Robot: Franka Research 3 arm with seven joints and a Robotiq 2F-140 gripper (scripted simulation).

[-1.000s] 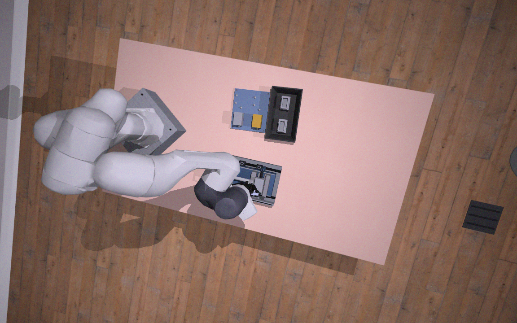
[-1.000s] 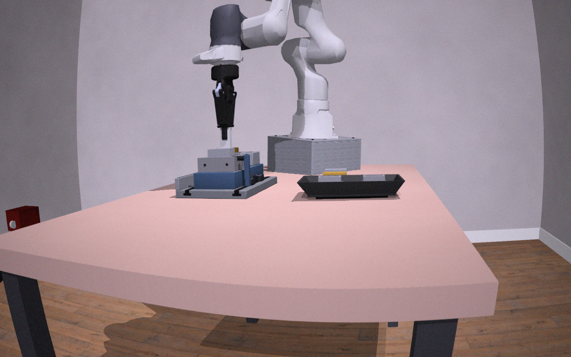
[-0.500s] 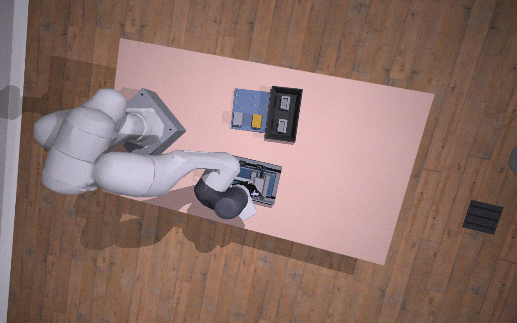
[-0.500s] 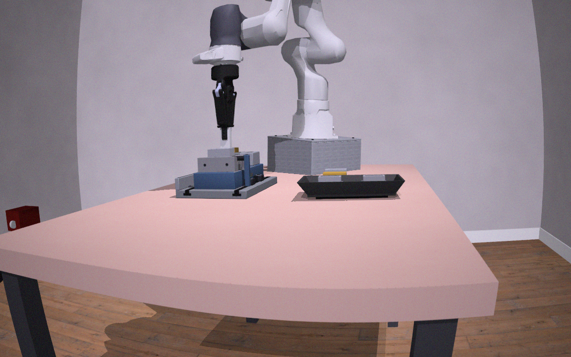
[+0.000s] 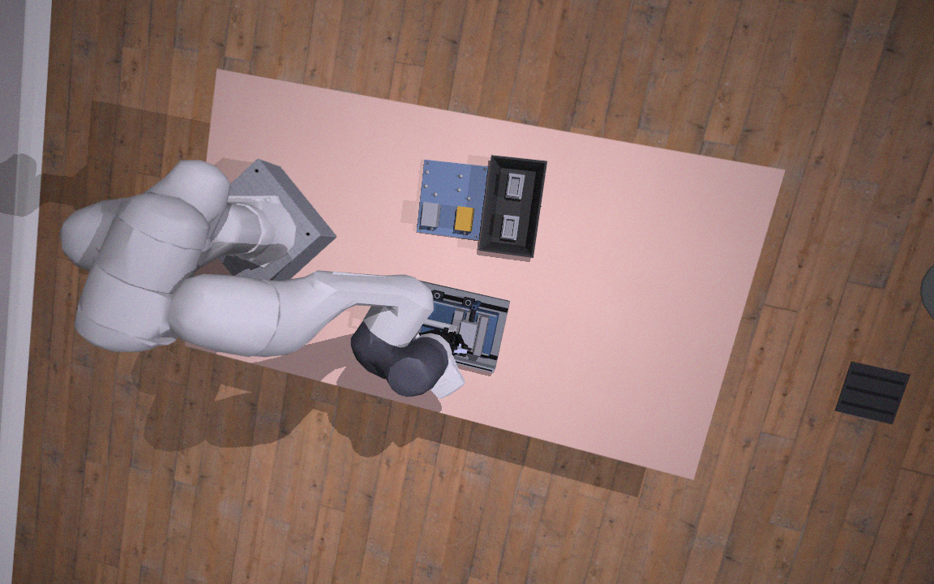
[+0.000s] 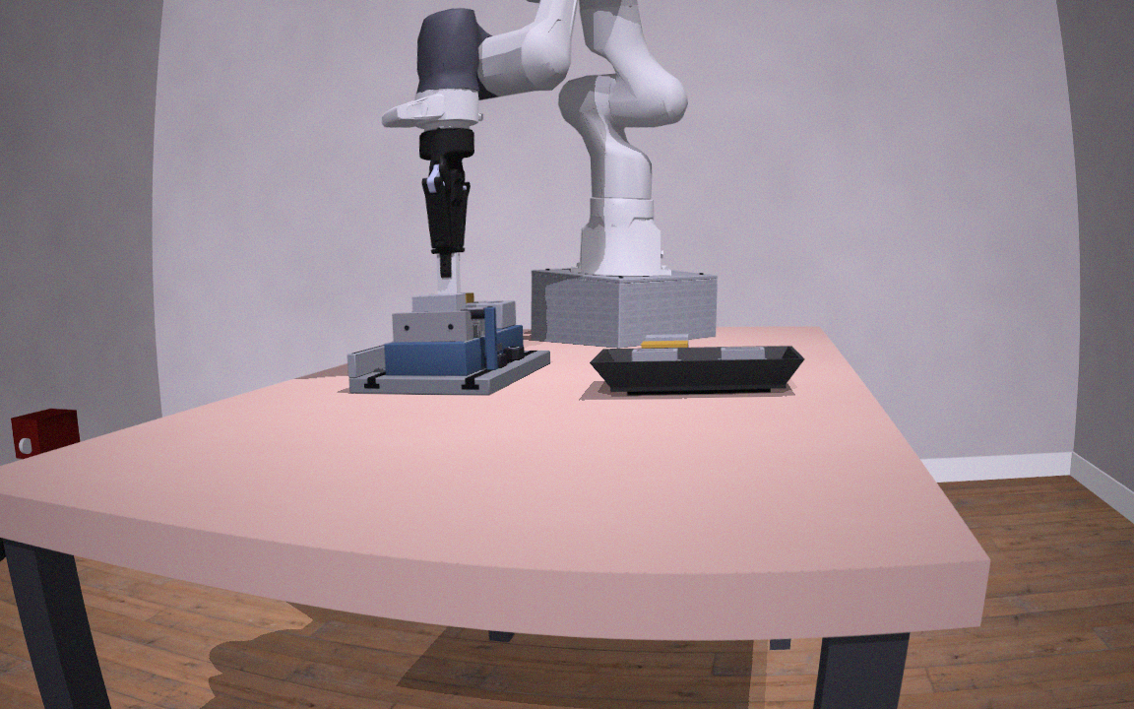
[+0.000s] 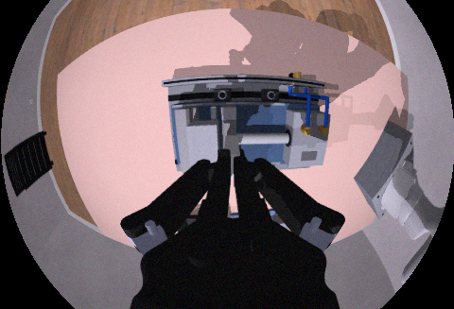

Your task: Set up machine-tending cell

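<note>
My gripper is now 40 mm short of the aluminium blank and 40 mm above it. Round my hand: cylinder 130 mm behind, 60 mm below; brass blank 280 mm to the left, 110 mm below, 40 mm behind; vise 100 mm below, 30 mm behind.
</note>
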